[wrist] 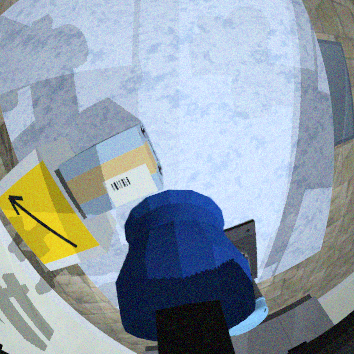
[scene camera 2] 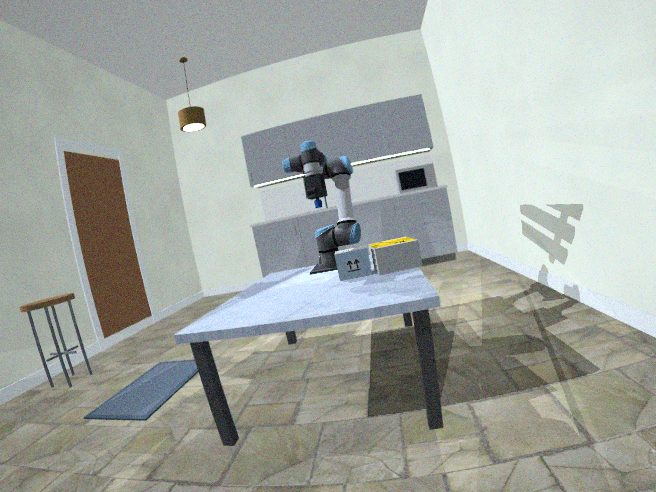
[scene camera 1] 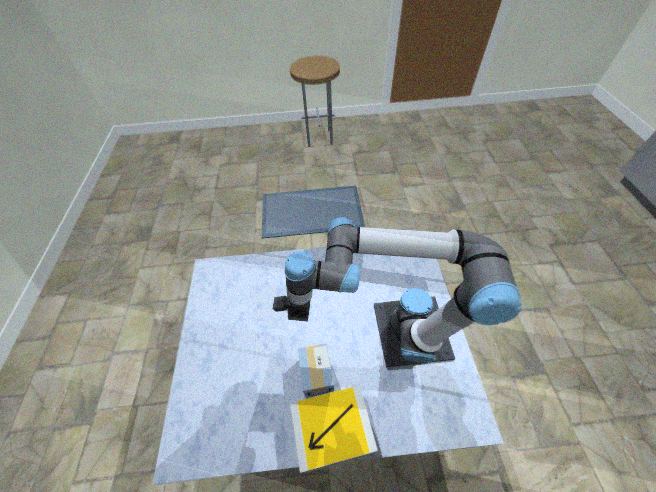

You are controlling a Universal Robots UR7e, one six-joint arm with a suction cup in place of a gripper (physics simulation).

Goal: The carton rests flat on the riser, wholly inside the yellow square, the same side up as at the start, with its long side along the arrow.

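Note:
The blue-grey carton (scene camera 1: 316, 370) (scene camera 2: 353, 263) (wrist: 95, 175) stands on the table beside the riser (scene camera 1: 367, 423) (scene camera 2: 397, 257), with a tan tape stripe and a white barcode label on top and two up arrows on one side. The yellow square (scene camera 1: 347, 434) (scene camera 2: 394, 242) (wrist: 52, 202) lies on the riser's top. Its black arrow (scene camera 1: 331, 426) (wrist: 42, 221) runs diagonally to the carton's sides in scene camera 1. My gripper, a blue suction cup (scene camera 2: 317, 203) (wrist: 172, 235), is off and bare, high above the table and off to one side of the carton. The cup is hidden in scene camera 1.
The arm's base stands on a black plate (scene camera 1: 392, 349) on the pale table (scene camera 1: 222, 338) (scene camera 2: 307, 312). A stool (scene camera 1: 314, 68) (scene camera 2: 47, 302) and a blue-grey floor mat (scene camera 1: 312, 211) (scene camera 2: 145, 389) are beyond the table. Kitchen cabinets (scene camera 2: 339, 140) line the wall behind the arm.

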